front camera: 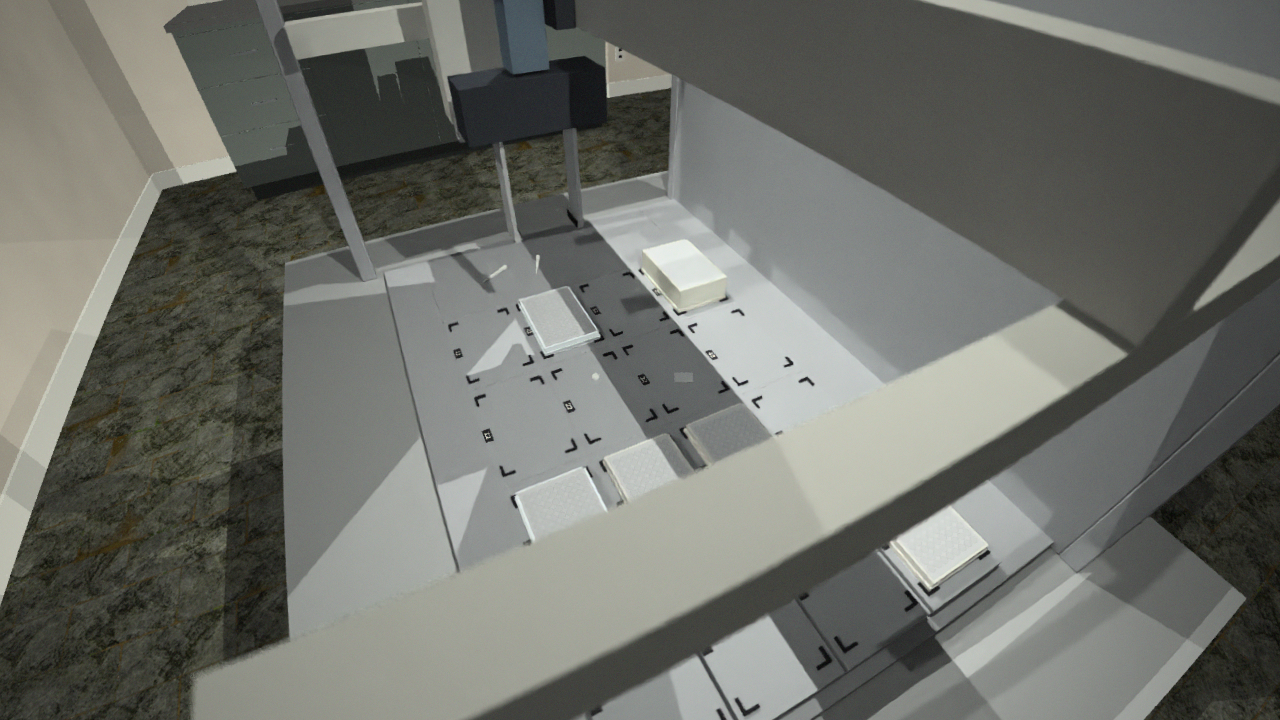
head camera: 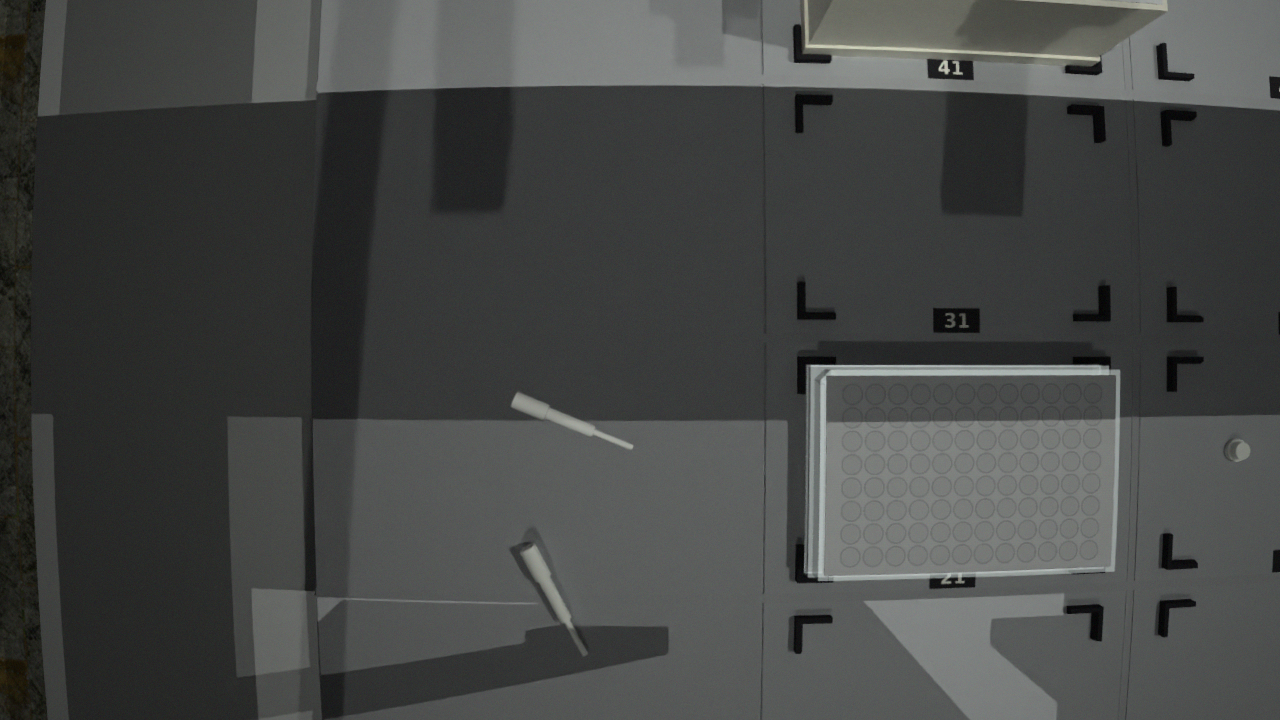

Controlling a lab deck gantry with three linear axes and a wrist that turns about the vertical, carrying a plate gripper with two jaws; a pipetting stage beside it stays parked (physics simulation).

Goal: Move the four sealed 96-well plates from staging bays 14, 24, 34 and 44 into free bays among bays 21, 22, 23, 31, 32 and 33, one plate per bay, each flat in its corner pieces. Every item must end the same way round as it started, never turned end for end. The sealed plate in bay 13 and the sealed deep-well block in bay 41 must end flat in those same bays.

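Seen in the pictures: gripper, fingertip midpoint: [front camera: 545,228]; robot's base at its link origin: [front camera: 450,326].
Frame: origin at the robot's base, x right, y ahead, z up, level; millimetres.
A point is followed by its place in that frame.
A clear-rimmed sealed plate [front camera: 559,318] @(x -150, y 74, z 14 mm) [head camera: 966,474] @(x -150, y 60, z 14 mm) lies flat in bay 21. Sealed plates in bays 13 [front camera: 562,508] @(x -42, y 371, z 14 mm), 23 [front camera: 646,470] @(x -144, y 368, z 15 mm) and 33 [front camera: 729,436] @(x -253, y 369, z 14 mm) are partly hidden by the front beam. The sealed plate in bay 44 [front camera: 941,543] @(x -362, y 592, z 29 mm) sits on its raised nest. No plate shows on the visible parts of bays 24 and 34; bay 14 is mostly hidden. The cream deep-well block [front camera: 684,273] @(x -351, y 90, z 42 mm) [head camera: 975,26] @(x -323, y 62, z 24 mm) stands in bay 41. My gripper [front camera: 545,230] @(x -150, y 64, z 160 mm) is open and empty at the deck's far end, beyond bays 21 and 31; its jaws do not show in the head view.
Two thin white stick-like pieces [front camera: 497,271] @(x -102, y -103, z 5 mm) [head camera: 572,419] @(x -171, y -94, z 5 mm) lie beyond bay 21. A small white cap [front camera: 595,376] @(x -154, y 197, z 4 mm) [head camera: 1237,450] @(x -155, y 193, z 4 mm) lies in bay 22, and a small flat grey square [front camera: 683,377] @(x -260, y 249, z 1 mm) in bay 32. The wide front beam [front camera: 626,573] @(x -5, y 623, z 400 mm) crosses the front view. A wall [front camera: 787,232] @(x -500, y 138, z 102 mm) flanks the deck.
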